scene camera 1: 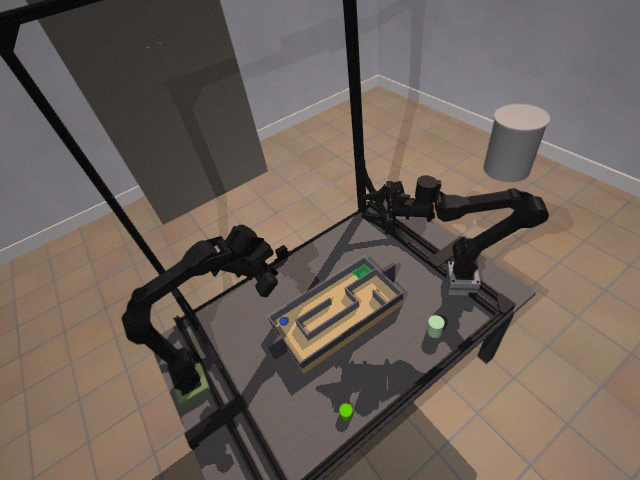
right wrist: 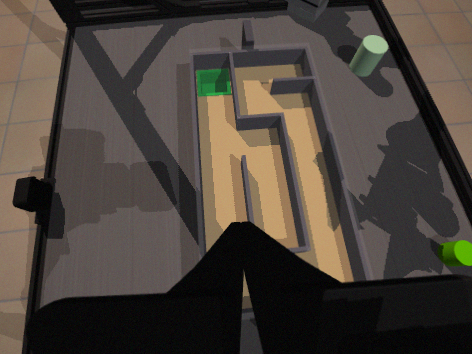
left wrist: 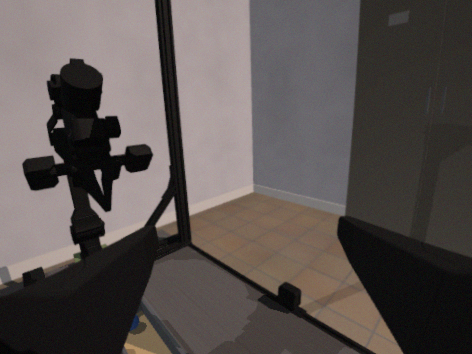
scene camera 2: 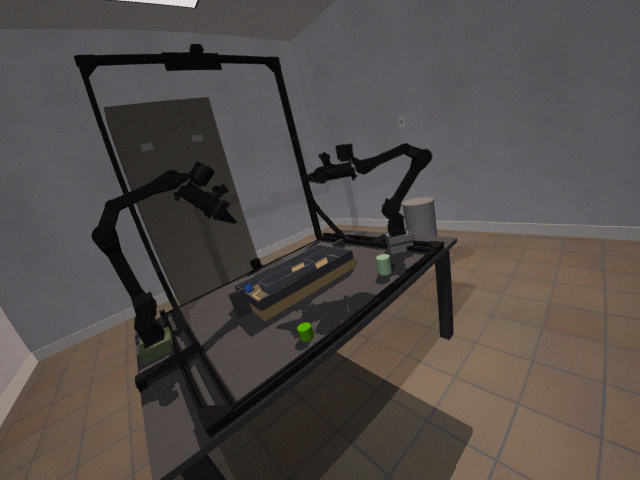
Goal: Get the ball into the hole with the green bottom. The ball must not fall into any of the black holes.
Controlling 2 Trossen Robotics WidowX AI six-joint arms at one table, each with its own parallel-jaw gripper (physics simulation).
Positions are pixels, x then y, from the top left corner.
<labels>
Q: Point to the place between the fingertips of my left gripper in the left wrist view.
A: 248, 230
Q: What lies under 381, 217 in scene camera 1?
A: My left gripper.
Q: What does the pale green cylinder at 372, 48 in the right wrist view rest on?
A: The table.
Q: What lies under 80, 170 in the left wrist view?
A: My right gripper.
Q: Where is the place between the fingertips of my right gripper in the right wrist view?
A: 240, 231
</labels>
